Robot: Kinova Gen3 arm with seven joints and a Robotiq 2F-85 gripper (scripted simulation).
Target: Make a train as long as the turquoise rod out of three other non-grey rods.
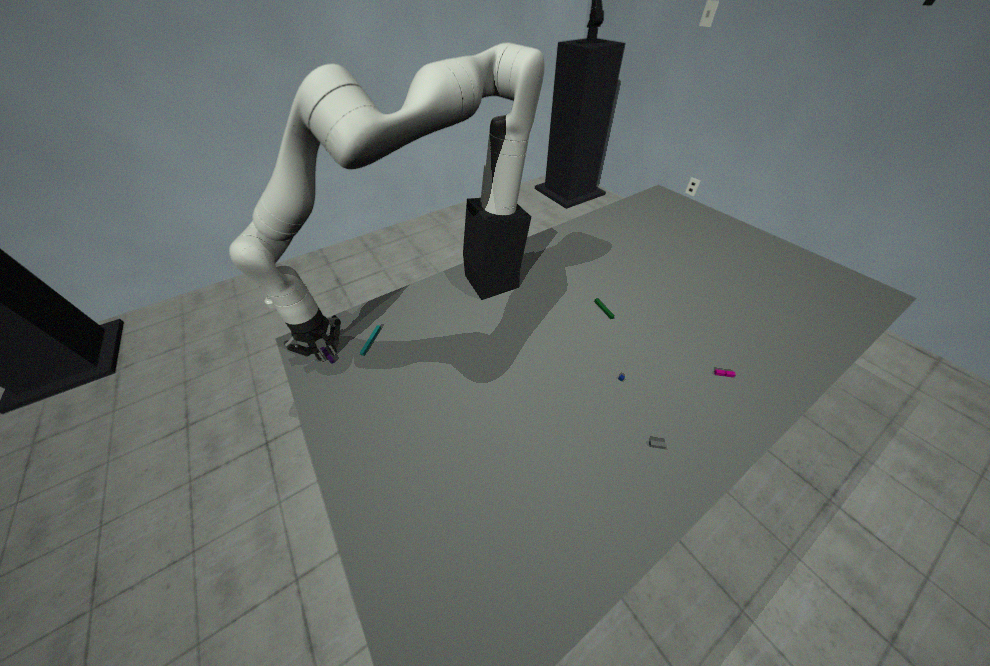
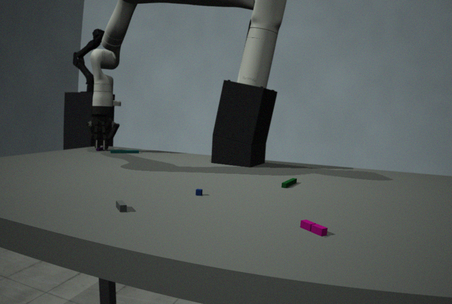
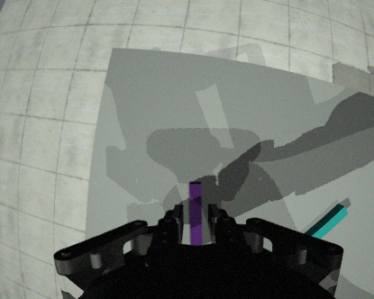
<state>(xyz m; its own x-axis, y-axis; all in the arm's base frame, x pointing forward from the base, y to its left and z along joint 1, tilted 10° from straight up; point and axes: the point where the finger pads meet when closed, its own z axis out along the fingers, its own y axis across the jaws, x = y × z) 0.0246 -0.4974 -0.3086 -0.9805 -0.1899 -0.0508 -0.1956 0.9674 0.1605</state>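
My gripper is now 10 mm above the purple rod. The rest, counted from my hand: small blue rod: 460 mm ahead, 580 mm to the left, 10 mm below; then green rod: 260 mm ahead, 720 mm to the left, 10 mm below; then turquoise rod: 10 mm ahead, 110 mm to the left, 10 mm below.
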